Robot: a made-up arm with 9 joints.
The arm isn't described. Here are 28 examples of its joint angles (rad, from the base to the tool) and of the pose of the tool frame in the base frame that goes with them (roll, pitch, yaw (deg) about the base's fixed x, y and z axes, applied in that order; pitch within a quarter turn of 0, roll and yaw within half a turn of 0; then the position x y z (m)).
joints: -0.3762 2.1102 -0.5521 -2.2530 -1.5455 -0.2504 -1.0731 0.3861 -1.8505
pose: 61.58 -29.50 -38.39 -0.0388 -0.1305 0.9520
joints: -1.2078 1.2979 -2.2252 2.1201 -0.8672 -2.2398 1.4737 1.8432 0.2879
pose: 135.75 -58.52 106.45 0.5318 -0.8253 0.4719
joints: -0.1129 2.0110 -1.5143 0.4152 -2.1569 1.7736 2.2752 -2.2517 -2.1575
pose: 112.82 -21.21 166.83 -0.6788 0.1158 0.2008
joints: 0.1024 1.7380 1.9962 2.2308 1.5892 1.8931 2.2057 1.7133 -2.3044
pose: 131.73 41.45 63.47 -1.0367 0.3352 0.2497
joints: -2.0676 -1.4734 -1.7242 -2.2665 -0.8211 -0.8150 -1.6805 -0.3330 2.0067
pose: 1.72 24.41 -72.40 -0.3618 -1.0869 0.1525
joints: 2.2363 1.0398 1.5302 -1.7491 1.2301 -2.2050 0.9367 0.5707 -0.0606
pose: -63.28 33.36 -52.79 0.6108 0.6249 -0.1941
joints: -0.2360 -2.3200 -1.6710 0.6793 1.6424 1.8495 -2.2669 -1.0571 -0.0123
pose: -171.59 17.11 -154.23 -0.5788 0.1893 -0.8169
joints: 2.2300 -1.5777 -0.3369 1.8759 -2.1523 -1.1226 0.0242 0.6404 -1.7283
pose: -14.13 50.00 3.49 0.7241 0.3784 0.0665
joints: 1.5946 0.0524 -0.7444 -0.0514 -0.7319 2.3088 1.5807 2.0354 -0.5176
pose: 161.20 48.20 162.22 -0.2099 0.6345 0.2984
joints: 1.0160 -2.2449 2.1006 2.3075 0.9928 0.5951 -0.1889 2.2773 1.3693
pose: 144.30 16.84 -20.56 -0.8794 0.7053 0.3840
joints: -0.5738 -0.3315 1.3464 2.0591 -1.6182 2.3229 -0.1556 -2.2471 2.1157
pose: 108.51 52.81 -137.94 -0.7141 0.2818 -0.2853
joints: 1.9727 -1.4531 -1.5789 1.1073 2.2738 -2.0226 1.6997 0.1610 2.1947
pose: 166.96 -6.72 -58.99 0.0427 0.5145 -0.1192
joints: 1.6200 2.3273 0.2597 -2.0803 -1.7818 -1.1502 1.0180 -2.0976 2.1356
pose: 50.47 -4.74 -167.35 0.2219 0.5304 0.9828
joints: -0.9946 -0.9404 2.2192 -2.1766 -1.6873 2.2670 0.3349 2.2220 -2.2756
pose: -82.37 1.84 57.29 -0.9703 -0.9056 0.1687
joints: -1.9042 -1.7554 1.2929 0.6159 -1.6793 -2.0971 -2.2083 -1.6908 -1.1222
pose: 26.49 -45.51 -30.81 0.6081 0.2600 0.7883
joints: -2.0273 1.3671 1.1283 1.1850 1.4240 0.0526 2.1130 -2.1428 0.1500
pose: 137.49 30.94 -161.58 -0.1046 -0.6162 -0.2225
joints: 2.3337 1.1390 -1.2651 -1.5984 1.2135 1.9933 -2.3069 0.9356 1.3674
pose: 1.71 -41.23 -138.74 -0.1062 0.8126 0.3668
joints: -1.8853 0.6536 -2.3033 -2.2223 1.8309 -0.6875 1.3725 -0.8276 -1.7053
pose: 78.73 -13.53 -39.82 0.1894 -0.6650 0.3540
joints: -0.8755 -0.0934 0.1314 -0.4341 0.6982 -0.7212 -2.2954 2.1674 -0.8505
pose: -102.11 -74.49 93.63 -0.6944 0.2629 -0.3093
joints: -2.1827 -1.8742 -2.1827 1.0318 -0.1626 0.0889 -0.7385 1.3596 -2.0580
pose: -23.22 29.85 174.23 -0.1441 -1.3183 0.2604
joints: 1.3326 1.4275 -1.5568 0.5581 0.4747 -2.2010 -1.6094 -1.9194 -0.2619
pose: 70.18 18.00 -71.20 -0.5153 0.0771 1.0539
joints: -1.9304 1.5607 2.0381 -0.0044 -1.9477 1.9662 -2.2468 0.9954 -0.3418
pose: -109.36 -36.15 -1.21 0.4806 -0.2465 -0.3966
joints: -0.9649 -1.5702 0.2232 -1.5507 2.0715 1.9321 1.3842 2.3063 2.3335
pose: -40.64 27.82 62.58 -0.2204 -0.2235 0.5118
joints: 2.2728 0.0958 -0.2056 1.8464 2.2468 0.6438 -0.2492 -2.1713 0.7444
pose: -137.99 -6.90 -93.53 0.2609 0.3655 -0.7291
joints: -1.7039 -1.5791 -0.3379 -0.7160 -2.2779 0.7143 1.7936 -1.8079 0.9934
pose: 81.55 5.91 -107.76 0.1483 -0.4128 0.4244
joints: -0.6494 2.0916 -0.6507 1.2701 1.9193 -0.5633 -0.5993 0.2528 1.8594
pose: -84.02 -21.07 139.54 -0.8247 0.0107 0.3165
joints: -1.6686 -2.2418 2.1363 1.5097 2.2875 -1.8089 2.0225 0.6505 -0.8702
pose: -14.79 -1.28 -37.49 0.2257 -0.3788 0.1717
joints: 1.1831 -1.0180 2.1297 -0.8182 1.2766 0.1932 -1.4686 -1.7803 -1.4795
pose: -61.20 -0.26 177.70 -0.5235 0.7342 -0.5181
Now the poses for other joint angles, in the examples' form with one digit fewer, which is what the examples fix.
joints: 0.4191 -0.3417 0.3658 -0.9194 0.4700 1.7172 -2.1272 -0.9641 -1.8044
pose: -8.1 -31.0 -116.5 -0.072 -0.579 -0.175
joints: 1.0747 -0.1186 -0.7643 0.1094 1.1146 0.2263 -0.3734 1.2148 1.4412
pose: -105.4 54.6 47.4 -0.032 0.231 0.004
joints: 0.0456 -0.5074 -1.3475 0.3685 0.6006 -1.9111 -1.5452 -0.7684 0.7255
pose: -82.1 55.6 16.2 -0.398 0.932 -0.026
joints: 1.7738 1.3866 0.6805 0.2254 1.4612 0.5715 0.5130 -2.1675 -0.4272
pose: 120.1 33.4 -92.5 0.307 0.325 0.341
